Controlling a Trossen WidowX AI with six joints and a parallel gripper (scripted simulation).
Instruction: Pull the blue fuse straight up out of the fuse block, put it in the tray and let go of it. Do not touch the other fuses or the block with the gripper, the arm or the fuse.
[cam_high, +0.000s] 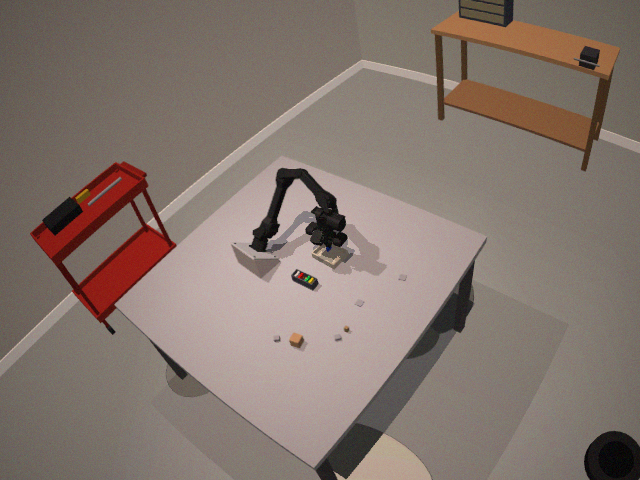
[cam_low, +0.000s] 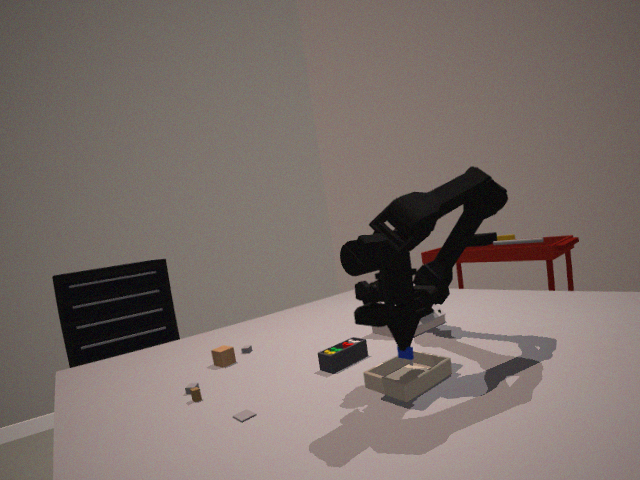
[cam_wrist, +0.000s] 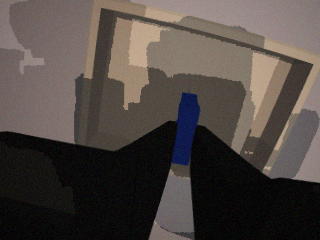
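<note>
My gripper tip is 10 mm above the blue fuse. The rest, counted from my gripper tip: beige tray 60 mm below; then green fuse 180 mm to the right, 40 mm below, 30 mm ahead; then yellow fuse 170 mm to the right, 40 mm below, 40 mm ahead.
</note>
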